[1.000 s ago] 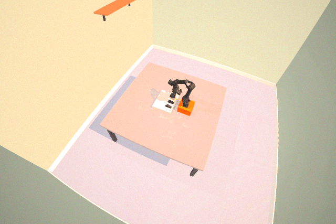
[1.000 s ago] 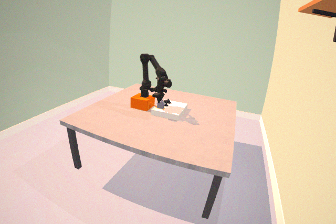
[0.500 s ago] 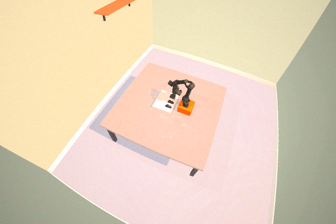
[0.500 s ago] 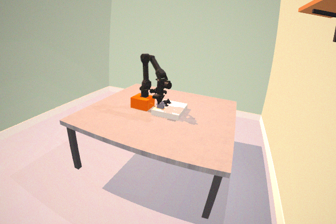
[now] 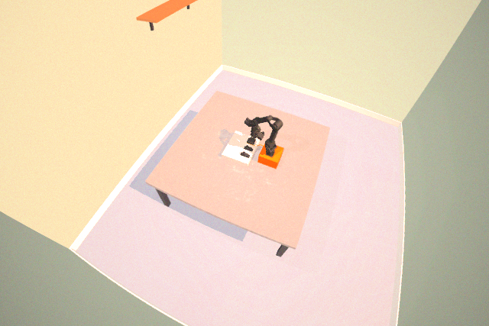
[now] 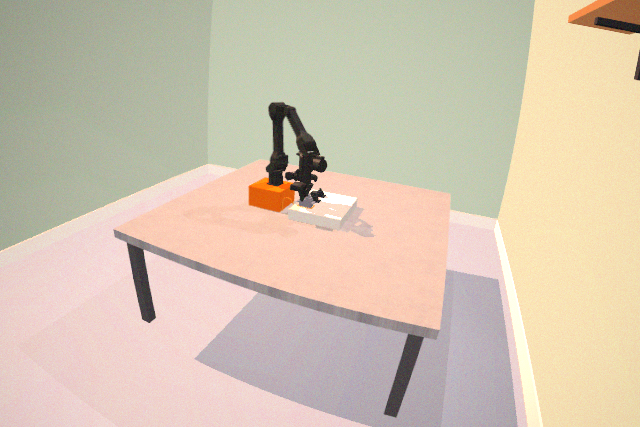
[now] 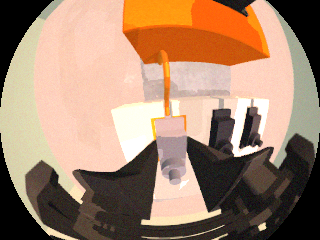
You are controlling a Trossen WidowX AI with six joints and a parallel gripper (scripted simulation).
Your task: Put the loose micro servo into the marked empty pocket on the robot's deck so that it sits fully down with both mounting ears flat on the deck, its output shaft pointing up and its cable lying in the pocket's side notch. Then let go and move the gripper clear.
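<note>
My gripper tip is now 12 cm short of the deck, 8 cm to the right of it and 5 cm above it.
</note>
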